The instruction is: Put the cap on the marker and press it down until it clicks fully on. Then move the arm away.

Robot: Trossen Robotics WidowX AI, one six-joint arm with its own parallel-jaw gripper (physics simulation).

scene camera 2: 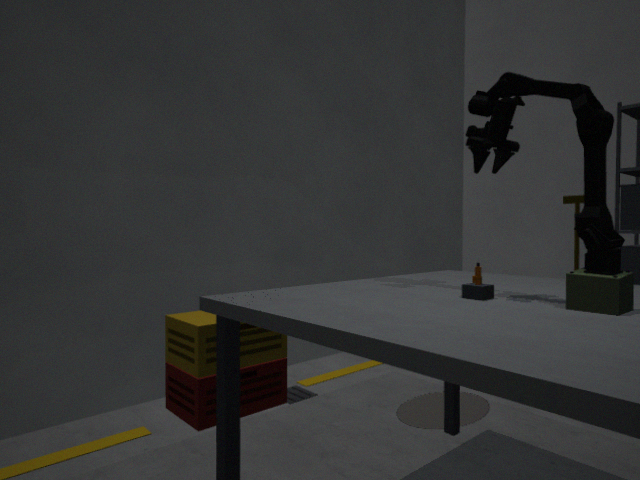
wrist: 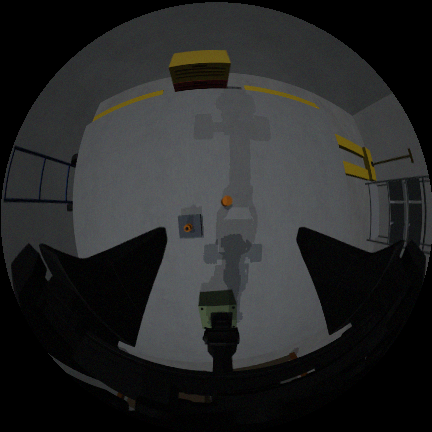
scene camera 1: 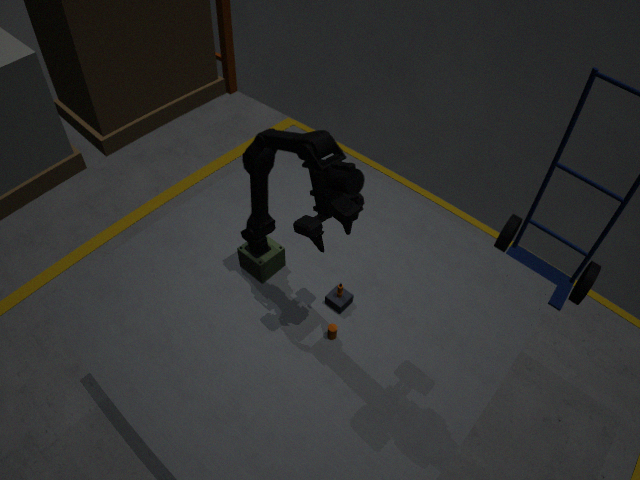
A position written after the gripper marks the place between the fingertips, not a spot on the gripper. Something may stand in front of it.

In view: the gripper (scene camera 1: 335,242).
The gripper shows as well in scene camera 2 (scene camera 2: 485,173) and in the wrist view (wrist: 234,234).
